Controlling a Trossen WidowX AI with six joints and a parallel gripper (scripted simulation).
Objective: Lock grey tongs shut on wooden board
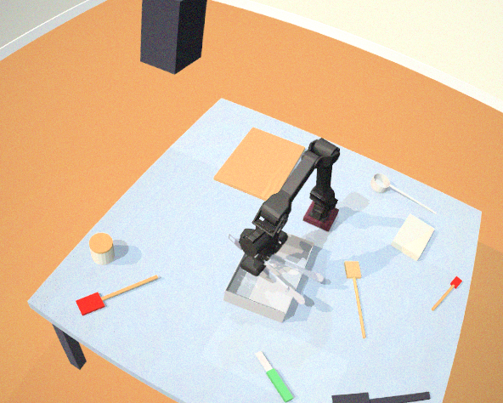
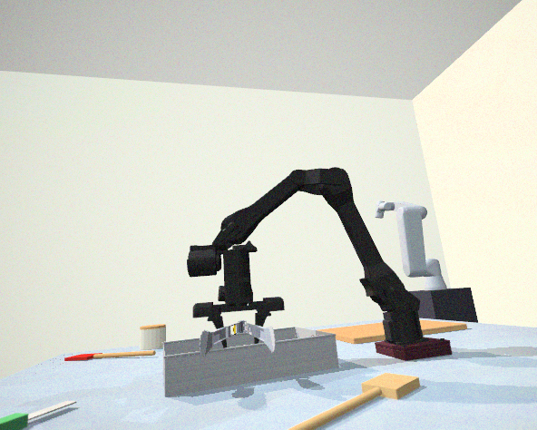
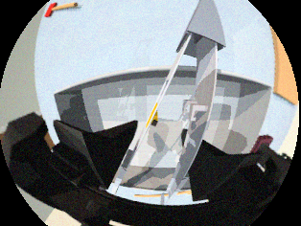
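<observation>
My gripper tip is 30 mm to the right of the grey roasting tin. From my gripper tip the other things lie so: red-headed spatula: 360 mm ahead, 330 mm to the right, 20 mm below; green-handled tool: 310 mm ahead, 210 mm to the left, 20 mm below; wood-lidded jar: 250 mm ahead, 450 mm to the right.
</observation>
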